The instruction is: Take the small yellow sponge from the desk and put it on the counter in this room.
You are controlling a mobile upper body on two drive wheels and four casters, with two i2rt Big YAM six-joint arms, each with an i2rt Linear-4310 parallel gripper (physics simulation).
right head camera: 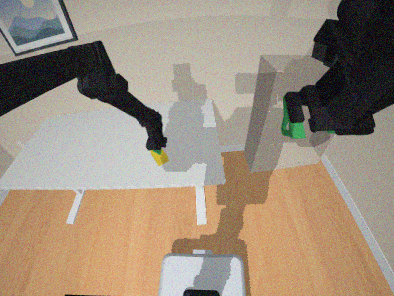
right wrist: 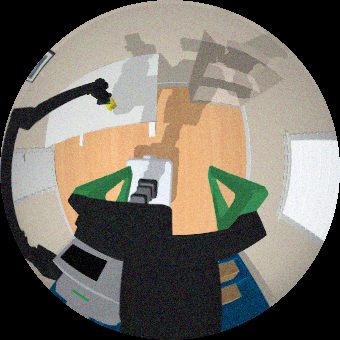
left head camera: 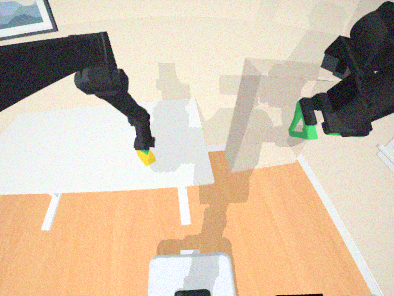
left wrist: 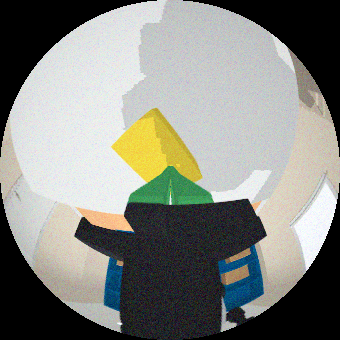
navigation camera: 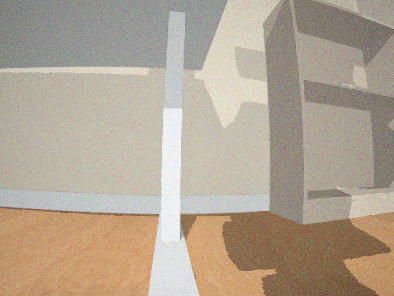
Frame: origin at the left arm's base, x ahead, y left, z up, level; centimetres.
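Seen in the pictures: left gripper, between the fingertips: (right head camera: 160, 154) (right wrist: 109, 102) (left head camera: 147, 154) (left wrist: 169, 170); right gripper, between the fingertips: (right head camera: 305, 130) (right wrist: 169, 169) (left head camera: 308, 132).
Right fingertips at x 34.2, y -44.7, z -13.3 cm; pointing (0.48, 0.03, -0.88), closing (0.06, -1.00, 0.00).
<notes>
A point is followed by its place in that frame.
The small yellow sponge (left head camera: 147, 158) @(y -0.6, x 70.0, z -64.5 cm) (right head camera: 160, 158) @(y -0.9, x 69.9, z -64.5 cm) (left wrist: 137, 145) @(y 3.2, x 76.0, z -64.5 cm) (right wrist: 112, 104) @(y -3.0, x 71.2, z -64.8 cm) is a block on the white desk (left head camera: 75, 145) @(y 49.2, x 84.5, z -69.0 cm) (right head camera: 90, 150) @(y 50.6, x 80.1, z -69.0 cm) (left wrist: 60, 100) @(y 20.8, x 85.8, z -69.0 cm) (right wrist: 70, 115) @(y 52.9, x 74.4, z -69.0 cm), near the desk's front edge. My left gripper (left head camera: 144, 150) @(y -0.3, x 72.8, z -64.6 cm) (right head camera: 157, 150) @(y -0.3, x 72.8, z -64.6 cm) (left wrist: 169, 170) @(y -0.3, x 72.8, z -64.6 cm) is shut with its green fingertips together and no sponge between them. In the left wrist view the fingertips overlap the sponge's near corner; whether they touch it I cannot tell. My right gripper (right wrist: 169, 169) @(y -44.7, x 34.2, z -13.3 cm) is open and empty, held high at the right of both head views, away from the desk. I cannot make out a counter.
A shelf unit (left head camera: 242, 115) @(y -67.2, x 123.4, z -76.6 cm) (right head camera: 261, 115) @(y -67.6, x 120.2, z -75.1 cm) (navigation camera: 285, 120) @(y -67.0, x 125.3, z -97.0 cm) stands against the wall right of the desk. A white desk leg (navigation camera: 171, 175) @(y -18.4, x 91.3, z -120.7 cm) stands close ahead in the navigation view. A blue rack (left wrist: 112, 287) @(y 105.2, x -152.6, z -0.6 cm) (right wrist: 255, 295) with brown boxes shows behind. A framed picture hangs at upper left.
</notes>
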